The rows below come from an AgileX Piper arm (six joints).
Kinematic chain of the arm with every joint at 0, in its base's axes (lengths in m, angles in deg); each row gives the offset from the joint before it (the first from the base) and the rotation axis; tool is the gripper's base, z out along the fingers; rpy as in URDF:
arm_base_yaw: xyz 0 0 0.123 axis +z
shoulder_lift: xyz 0 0 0 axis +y
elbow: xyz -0.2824 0 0.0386 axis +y
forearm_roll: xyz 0.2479 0 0.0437 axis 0.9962 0 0.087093
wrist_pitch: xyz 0 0 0 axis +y
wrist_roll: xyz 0.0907 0 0.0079 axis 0.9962 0 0.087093
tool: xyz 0 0 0 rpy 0 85.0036 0
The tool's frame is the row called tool.
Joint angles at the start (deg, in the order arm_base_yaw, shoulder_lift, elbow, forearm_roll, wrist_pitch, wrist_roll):
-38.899 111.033 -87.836 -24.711 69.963 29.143
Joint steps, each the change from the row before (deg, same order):
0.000 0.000 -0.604 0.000 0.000 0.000
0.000 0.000 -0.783 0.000 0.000 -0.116
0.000 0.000 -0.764 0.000 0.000 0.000
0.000 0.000 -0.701 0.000 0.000 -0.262
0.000 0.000 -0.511 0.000 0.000 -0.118
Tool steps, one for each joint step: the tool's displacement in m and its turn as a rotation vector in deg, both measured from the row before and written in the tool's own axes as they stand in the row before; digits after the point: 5 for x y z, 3 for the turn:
-0.00188 -0.00037 -0.00234 -0.192 -0.521 0.237
-0.00244 -0.00049 -0.00304 -0.248 -0.676 0.192
-0.00238 -0.00048 -0.00297 -0.241 -0.660 0.300
-0.00218 -0.00044 -0.00272 -0.220 -0.606 0.013
-0.00159 -0.00033 -0.00198 -0.159 -0.442 0.083

